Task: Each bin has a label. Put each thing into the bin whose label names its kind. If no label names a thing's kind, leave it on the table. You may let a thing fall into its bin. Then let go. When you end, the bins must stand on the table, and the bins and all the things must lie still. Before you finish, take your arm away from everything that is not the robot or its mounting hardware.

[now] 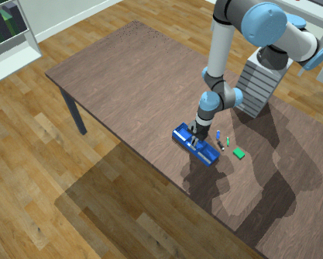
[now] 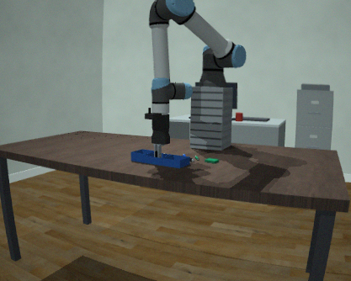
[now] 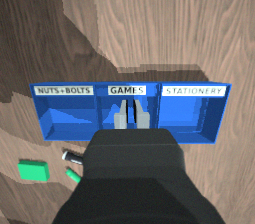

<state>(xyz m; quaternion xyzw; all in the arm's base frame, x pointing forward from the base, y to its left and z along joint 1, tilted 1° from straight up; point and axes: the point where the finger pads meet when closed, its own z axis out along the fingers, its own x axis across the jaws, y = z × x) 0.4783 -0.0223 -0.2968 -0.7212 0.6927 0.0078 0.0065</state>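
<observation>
The blue three-part bin lies 1 cm behind my hand and 2 cm below it. From my hand the other things lie so: blue cylinder: 14 cm behind, 5 cm to the left, 3 cm below; black cylinder: 11 cm behind, 10 cm to the left, 3 cm below; green cylinder: 15 cm behind, 11 cm to the left, 3 cm below.
</observation>
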